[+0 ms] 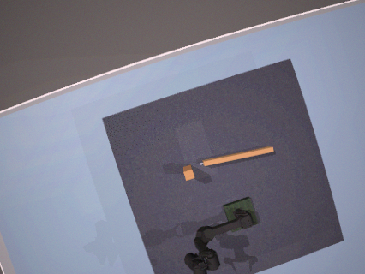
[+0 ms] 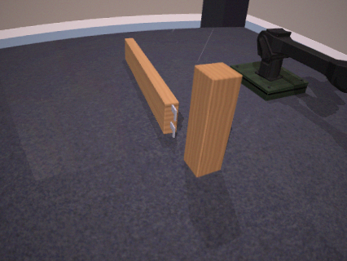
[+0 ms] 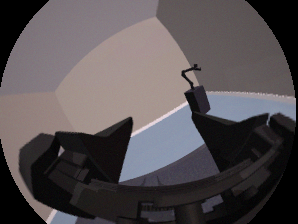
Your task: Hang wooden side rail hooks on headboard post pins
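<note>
My gripper tip is 52 cm short of the headboard post, 36 cm above it and 17 cm to the left of it.
</note>
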